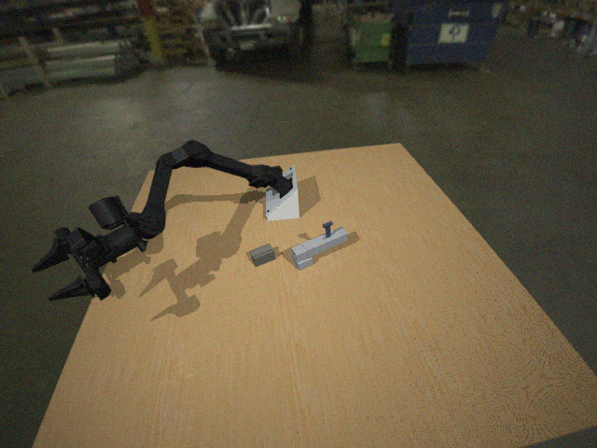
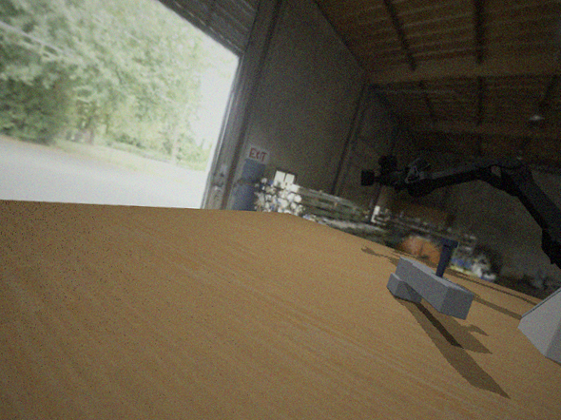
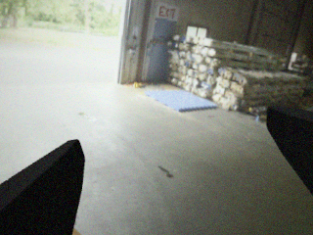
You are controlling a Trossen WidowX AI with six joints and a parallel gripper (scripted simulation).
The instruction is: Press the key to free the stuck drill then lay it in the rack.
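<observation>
Now: gripper tip 28 cm past the dark blue key, 64 cm to the right of it and 18 cm above it. Also, from my gripper tip: grey block (27 cm behind, 61 cm to the left, 23 cm below); then drill (26 cm behind, 59 cm to the left, 22 cm below); then dark grey rack (28 cm behind, 42 cm to the left, 26 cm below).
</observation>
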